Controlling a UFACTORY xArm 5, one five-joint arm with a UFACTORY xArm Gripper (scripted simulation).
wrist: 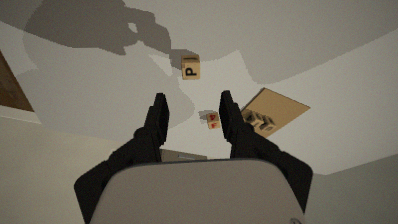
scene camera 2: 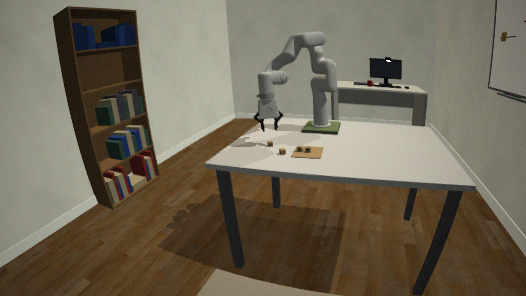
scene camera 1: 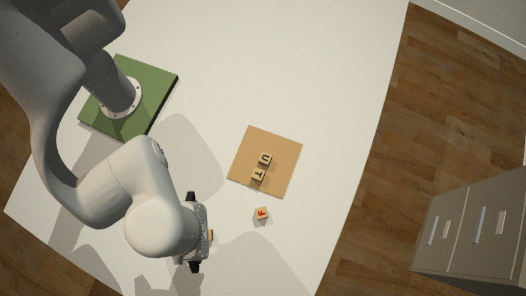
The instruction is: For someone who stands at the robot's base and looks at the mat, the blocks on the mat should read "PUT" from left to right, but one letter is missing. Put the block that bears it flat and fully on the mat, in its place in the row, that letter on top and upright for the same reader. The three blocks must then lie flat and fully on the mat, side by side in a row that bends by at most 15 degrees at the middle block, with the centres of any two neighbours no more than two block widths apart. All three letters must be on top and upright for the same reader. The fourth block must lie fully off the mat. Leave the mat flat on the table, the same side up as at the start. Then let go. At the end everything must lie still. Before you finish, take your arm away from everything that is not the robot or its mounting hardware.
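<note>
My gripper (wrist: 193, 102) is visible. A mat (scene camera 1: 285, 152) is visible as well, and the wrist view also has the mat (wrist: 281, 109).
</note>
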